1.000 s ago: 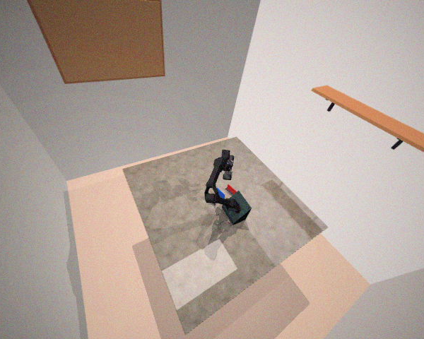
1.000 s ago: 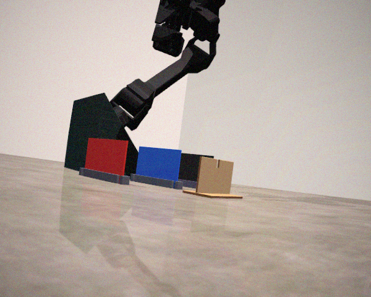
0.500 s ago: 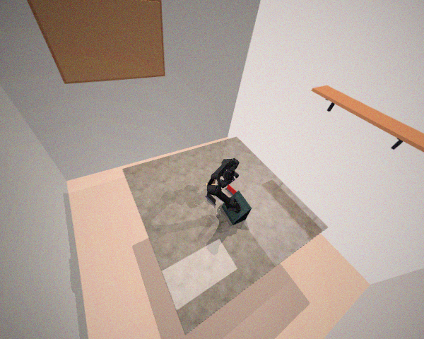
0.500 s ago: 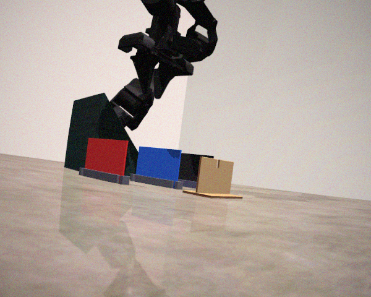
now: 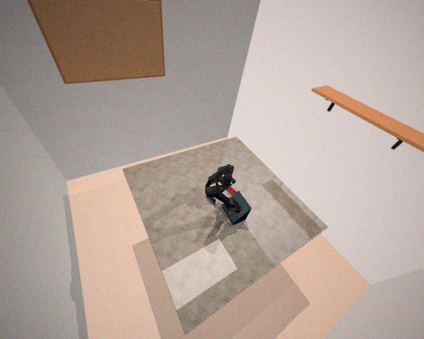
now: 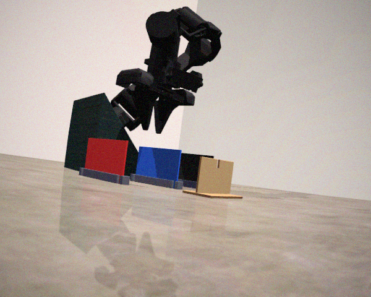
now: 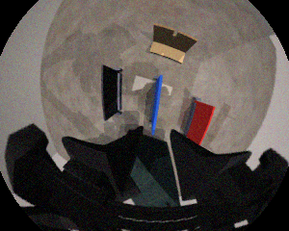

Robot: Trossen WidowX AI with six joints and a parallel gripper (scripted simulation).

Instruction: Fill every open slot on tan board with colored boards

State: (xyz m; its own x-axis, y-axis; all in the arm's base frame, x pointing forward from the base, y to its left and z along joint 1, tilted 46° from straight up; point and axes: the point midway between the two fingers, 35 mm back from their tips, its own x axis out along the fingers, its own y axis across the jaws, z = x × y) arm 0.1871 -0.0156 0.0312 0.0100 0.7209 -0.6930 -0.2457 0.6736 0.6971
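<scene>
The blue board is 20 mm ahead of my gripper tip, 10 mm to the left of it and 80 mm below it. Also, from my gripper tip: red board 20 mm ahead, 100 mm to the right, 80 mm below; black board 10 mm ahead, 100 mm to the left, 80 mm below; tan board 160 mm ahead, 20 mm to the left, 70 mm below.
</scene>
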